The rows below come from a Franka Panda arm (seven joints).
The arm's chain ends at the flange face. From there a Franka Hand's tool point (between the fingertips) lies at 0.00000 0.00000 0.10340 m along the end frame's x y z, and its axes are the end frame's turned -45 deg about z.
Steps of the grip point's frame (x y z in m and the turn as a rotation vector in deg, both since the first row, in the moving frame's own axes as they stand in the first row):
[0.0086, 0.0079, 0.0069, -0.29, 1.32, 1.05]
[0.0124, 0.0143, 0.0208, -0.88, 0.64, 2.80]
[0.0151, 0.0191, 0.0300, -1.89, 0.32, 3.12]
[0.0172, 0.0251, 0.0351, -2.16, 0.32, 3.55]
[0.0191, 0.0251, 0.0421, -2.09, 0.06, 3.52]
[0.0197, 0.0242, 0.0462, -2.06, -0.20, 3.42]
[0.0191, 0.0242, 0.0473, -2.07, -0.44, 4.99]
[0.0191, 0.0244, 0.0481, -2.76, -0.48, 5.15]
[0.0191, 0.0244, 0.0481, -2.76, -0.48, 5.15]
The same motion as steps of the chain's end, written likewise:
[0.0096, 0.0008, 0.0069, 0.73, 1.14, 1.05]
[0.0169, 0.0010, 0.0208, -0.17, 1.07, 2.80]
[0.0214, 0.0007, 0.0301, -1.11, 1.56, 3.12]
[0.0268, 0.0031, 0.0352, -1.30, 1.75, 3.55]
[0.0286, 0.0016, 0.0422, -1.44, 1.52, 3.52]
[0.0288, 0.0002, 0.0463, -1.60, 1.32, 3.42]
[0.0287, 0.0003, 0.0474, -1.77, 1.15, 4.99]
[0.0280, -0.0005, 0.0482, -2.29, 1.61, 5.15]
[0.0280, -0.0005, 0.0482, -2.29, 1.61, 5.15]

